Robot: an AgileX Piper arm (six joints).
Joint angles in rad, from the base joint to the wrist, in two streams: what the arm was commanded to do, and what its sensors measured. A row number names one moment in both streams.
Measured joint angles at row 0: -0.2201, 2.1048, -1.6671, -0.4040, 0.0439, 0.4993
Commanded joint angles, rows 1 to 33: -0.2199, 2.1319, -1.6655, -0.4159, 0.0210, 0.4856; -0.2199, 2.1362, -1.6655, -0.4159, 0.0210, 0.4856; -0.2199, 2.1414, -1.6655, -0.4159, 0.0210, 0.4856; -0.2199, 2.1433, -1.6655, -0.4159, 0.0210, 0.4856; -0.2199, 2.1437, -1.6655, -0.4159, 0.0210, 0.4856; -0.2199, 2.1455, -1.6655, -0.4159, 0.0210, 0.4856; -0.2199, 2.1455, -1.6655, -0.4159, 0.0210, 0.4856; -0.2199, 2.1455, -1.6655, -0.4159, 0.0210, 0.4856; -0.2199, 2.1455, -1.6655, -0.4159, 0.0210, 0.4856; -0.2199, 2.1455, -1.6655, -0.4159, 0.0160, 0.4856; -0.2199, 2.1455, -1.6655, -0.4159, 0.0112, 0.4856; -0.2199, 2.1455, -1.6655, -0.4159, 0.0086, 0.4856; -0.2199, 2.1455, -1.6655, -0.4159, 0.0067, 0.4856; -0.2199, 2.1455, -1.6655, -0.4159, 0.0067, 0.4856; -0.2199, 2.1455, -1.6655, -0.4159, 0.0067, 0.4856; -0.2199, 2.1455, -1.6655, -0.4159, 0.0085, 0.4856; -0.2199, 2.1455, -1.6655, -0.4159, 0.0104, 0.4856; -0.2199, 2.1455, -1.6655, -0.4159, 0.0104, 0.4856; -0.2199, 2.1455, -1.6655, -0.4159, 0.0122, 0.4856; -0.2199, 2.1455, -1.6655, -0.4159, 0.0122, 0.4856; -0.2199, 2.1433, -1.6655, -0.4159, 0.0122, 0.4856; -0.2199, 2.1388, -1.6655, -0.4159, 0.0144, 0.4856; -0.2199, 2.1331, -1.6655, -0.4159, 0.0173, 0.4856; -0.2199, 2.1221, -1.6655, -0.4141, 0.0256, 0.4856; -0.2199, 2.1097, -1.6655, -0.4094, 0.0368, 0.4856; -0.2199, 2.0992, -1.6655, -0.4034, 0.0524, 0.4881; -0.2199, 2.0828, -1.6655, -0.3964, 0.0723, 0.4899; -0.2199, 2.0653, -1.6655, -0.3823, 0.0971, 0.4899; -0.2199, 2.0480, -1.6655, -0.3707, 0.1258, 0.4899; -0.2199, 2.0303, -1.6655, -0.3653, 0.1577, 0.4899; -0.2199, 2.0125, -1.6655, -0.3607, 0.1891, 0.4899; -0.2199, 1.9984, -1.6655, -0.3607, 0.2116, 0.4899; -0.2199, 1.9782, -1.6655, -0.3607, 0.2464, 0.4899
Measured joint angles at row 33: -0.2201, 2.0496, -1.6671, -0.3768, 0.1381, 0.4969
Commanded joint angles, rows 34 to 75: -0.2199, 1.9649, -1.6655, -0.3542, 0.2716, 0.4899; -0.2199, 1.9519, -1.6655, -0.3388, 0.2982, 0.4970; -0.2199, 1.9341, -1.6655, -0.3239, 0.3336, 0.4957; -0.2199, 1.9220, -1.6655, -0.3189, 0.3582, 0.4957; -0.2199, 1.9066, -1.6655, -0.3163, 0.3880, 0.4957; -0.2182, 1.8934, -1.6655, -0.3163, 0.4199, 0.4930; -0.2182, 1.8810, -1.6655, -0.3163, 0.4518, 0.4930; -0.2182, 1.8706, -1.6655, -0.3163, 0.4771, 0.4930; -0.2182, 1.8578, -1.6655, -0.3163, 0.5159, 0.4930; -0.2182, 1.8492, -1.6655, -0.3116, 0.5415, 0.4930; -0.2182, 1.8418, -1.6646, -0.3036, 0.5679, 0.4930; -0.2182, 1.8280, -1.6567, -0.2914, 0.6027, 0.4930; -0.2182, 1.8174, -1.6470, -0.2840, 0.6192, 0.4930; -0.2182, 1.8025, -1.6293, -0.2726, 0.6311, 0.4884; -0.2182, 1.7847, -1.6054, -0.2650, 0.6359, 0.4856; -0.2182, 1.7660, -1.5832, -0.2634, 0.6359, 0.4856; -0.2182, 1.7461, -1.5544, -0.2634, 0.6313, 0.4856; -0.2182, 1.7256, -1.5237, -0.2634, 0.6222, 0.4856; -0.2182, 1.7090, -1.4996, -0.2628, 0.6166, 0.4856; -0.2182, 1.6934, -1.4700, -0.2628, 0.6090, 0.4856; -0.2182, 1.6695, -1.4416, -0.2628, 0.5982, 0.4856; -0.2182, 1.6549, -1.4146, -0.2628, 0.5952, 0.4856; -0.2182, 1.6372, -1.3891, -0.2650, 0.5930, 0.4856; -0.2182, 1.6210, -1.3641, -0.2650, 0.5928, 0.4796; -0.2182, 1.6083, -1.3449, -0.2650, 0.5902, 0.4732; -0.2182, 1.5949, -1.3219, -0.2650, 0.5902, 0.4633; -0.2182, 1.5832, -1.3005, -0.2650, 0.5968, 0.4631; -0.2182, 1.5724, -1.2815, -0.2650, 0.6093, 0.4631; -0.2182, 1.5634, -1.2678, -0.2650, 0.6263, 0.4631; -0.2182, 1.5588, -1.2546, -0.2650, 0.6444, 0.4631; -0.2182, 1.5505, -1.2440, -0.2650, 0.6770, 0.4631; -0.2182, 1.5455, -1.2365, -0.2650, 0.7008, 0.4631; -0.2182, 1.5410, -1.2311, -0.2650, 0.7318, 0.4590; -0.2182, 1.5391, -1.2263, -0.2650, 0.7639, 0.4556; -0.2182, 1.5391, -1.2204, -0.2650, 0.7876, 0.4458; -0.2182, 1.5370, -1.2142, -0.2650, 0.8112, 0.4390; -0.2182, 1.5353, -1.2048, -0.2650, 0.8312, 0.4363; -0.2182, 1.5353, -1.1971, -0.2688, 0.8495, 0.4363; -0.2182, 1.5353, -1.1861, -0.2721, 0.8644, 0.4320; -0.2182, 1.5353, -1.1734, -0.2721, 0.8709, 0.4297; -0.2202, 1.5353, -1.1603, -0.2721, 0.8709, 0.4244; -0.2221, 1.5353, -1.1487, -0.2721, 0.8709, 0.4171
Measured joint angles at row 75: -0.2201, 1.5439, -1.1901, -0.2658, 0.8441, 0.4465
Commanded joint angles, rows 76 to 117: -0.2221, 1.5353, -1.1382, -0.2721, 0.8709, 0.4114; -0.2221, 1.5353, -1.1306, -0.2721, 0.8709, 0.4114; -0.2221, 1.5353, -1.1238, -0.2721, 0.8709, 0.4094; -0.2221, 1.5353, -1.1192, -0.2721, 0.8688, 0.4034; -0.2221, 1.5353, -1.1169, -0.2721, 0.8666, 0.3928; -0.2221, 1.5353, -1.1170, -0.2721, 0.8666, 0.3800; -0.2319, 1.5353, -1.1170, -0.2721, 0.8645, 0.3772; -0.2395, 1.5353, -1.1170, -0.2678, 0.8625, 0.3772; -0.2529, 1.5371, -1.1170, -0.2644, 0.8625, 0.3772; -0.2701, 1.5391, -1.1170, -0.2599, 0.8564, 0.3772; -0.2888, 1.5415, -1.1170, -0.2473, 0.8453, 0.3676; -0.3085, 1.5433, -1.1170, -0.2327, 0.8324, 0.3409; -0.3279, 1.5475, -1.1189, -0.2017, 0.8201, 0.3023; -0.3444, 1.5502, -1.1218, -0.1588, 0.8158, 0.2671; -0.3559, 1.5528, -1.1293, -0.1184, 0.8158, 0.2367; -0.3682, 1.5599, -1.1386, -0.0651, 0.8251, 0.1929; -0.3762, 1.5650, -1.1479, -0.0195, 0.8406, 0.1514; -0.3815, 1.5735, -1.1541, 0.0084, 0.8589, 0.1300; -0.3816, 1.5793, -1.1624, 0.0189, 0.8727, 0.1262; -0.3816, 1.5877, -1.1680, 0.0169, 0.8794, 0.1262; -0.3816, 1.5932, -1.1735, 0.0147, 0.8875, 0.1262; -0.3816, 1.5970, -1.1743, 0.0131, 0.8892, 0.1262; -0.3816, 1.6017, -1.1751, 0.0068, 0.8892, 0.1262; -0.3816, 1.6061, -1.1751, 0.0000, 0.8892, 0.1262; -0.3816, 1.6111, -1.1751, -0.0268, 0.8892, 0.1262; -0.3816, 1.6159, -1.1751, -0.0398, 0.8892, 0.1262; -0.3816, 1.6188, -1.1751, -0.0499, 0.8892, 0.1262; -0.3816, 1.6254, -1.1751, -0.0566, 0.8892, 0.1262; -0.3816, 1.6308, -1.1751, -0.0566, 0.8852, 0.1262; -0.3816, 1.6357, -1.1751, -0.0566, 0.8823, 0.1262; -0.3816, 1.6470, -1.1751, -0.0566, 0.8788, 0.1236; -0.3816, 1.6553, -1.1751, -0.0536, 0.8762, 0.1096; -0.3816, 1.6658, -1.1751, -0.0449, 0.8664, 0.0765; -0.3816, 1.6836, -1.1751, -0.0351, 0.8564, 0.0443; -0.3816, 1.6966, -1.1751, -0.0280, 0.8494, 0.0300; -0.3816, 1.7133, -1.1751, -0.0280, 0.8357, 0.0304; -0.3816, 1.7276, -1.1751, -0.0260, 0.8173, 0.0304; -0.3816, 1.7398, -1.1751, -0.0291, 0.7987, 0.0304; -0.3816, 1.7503, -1.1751, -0.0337, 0.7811, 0.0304; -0.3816, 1.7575, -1.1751, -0.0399, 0.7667, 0.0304; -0.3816, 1.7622, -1.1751, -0.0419, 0.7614, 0.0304; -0.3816, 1.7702, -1.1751, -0.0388, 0.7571, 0.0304
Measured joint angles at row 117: -0.3736, 1.7462, -1.1681, -0.0291, 0.8032, 0.0460
